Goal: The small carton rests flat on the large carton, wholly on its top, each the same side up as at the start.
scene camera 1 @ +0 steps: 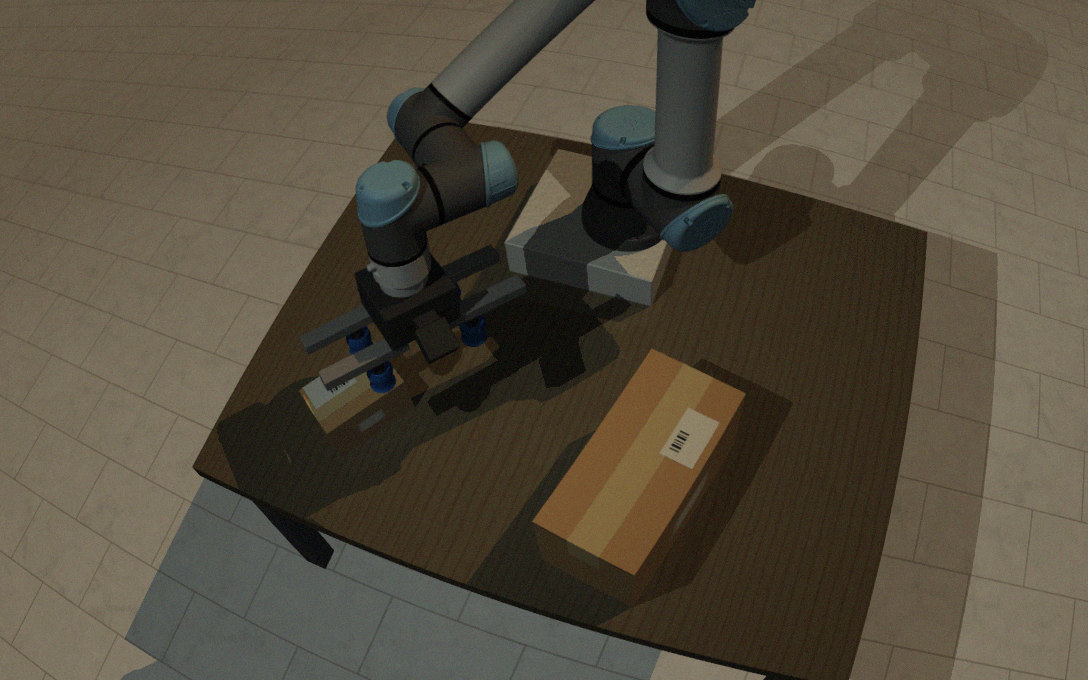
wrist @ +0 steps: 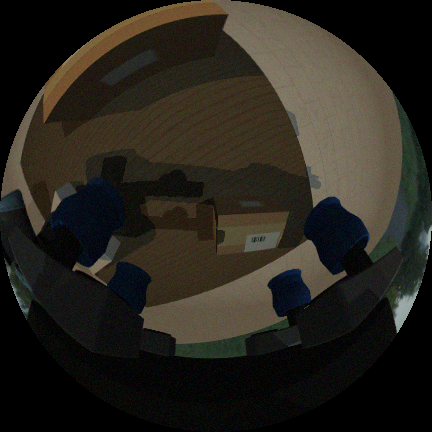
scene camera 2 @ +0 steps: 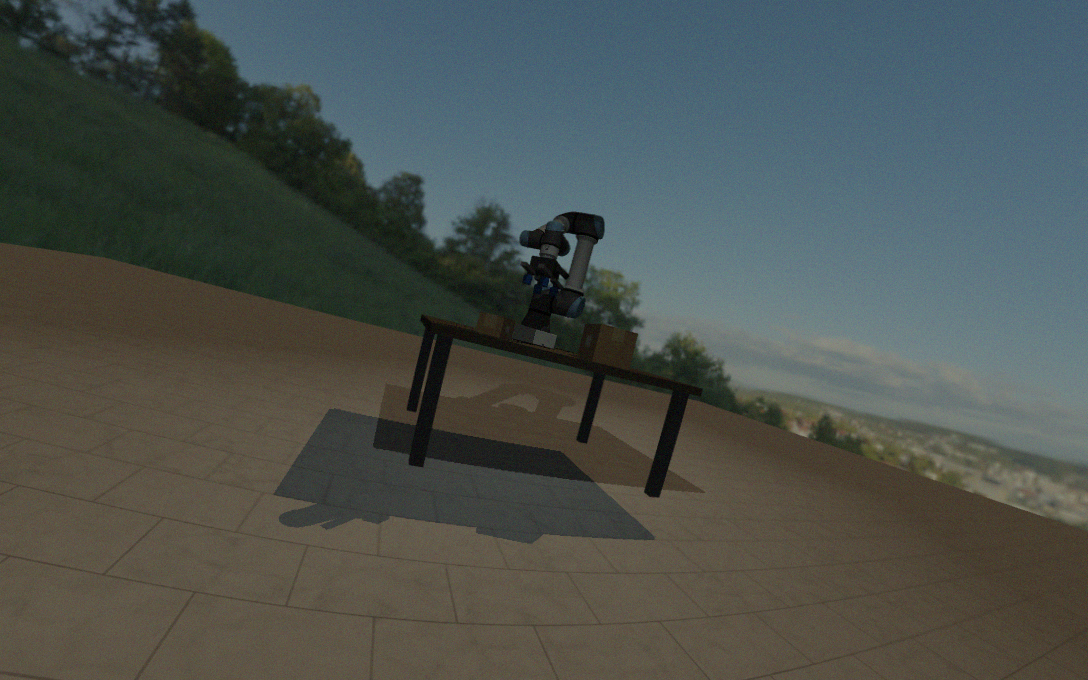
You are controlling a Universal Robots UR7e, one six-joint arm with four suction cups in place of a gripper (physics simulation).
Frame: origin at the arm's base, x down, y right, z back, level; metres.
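Where they show: hand, tool point: (scene camera 1: pixel 416 342) (wrist: pixel 214 258) (scene camera 2: pixel 539 289); arm's base, link origin: (scene camera 1: pixel 626 219) (scene camera 2: pixel 534 330).
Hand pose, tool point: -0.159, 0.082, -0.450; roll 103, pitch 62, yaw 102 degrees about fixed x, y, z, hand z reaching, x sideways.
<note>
Things, the pixels of their centre, and the offset from my tool point, as dx, dy, dz. Level surfaces: height alone.
- small carton, body centre: (scene camera 1: pixel 356 399) (wrist: pixel 247 223) (scene camera 2: pixel 496 326) +0.185, +0.136, -0.049
- large carton, body centre: (scene camera 1: pixel 643 480) (scene camera 2: pixel 605 345) +0.150, -0.330, +0.023
- table, surface height: dx +0.224
The small carton (scene camera 1: pixel 345 410) (scene camera 2: pixel 494 324) (wrist: pixel 230 238) rests flat on the table, with its barcode label facing up. It stands apart from the large carton. The large carton (scene camera 1: pixel 621 473) (scene camera 2: pixel 609 344) (wrist: pixel 175 46) rests flat near the table's front edge, label up; it shows in part at the top of the wrist view. My gripper (scene camera 1: pixel 421 351) (scene camera 2: pixel 541 283) (wrist: pixel 212 255) hangs above the table, higher than both cartons, with nothing on its blue cups. In scene camera 1 it hides part of the small carton; one cup is hidden there.
The pale base block (scene camera 1: pixel 621 282) (scene camera 2: pixel 544 339) (wrist: pixel 106 256) under my arm stands towards the back of the table (scene camera 1: pixel 810 336). The table's left corner is close to the small carton. Shadows of my arm and gripper darken the table around the small carton.
</note>
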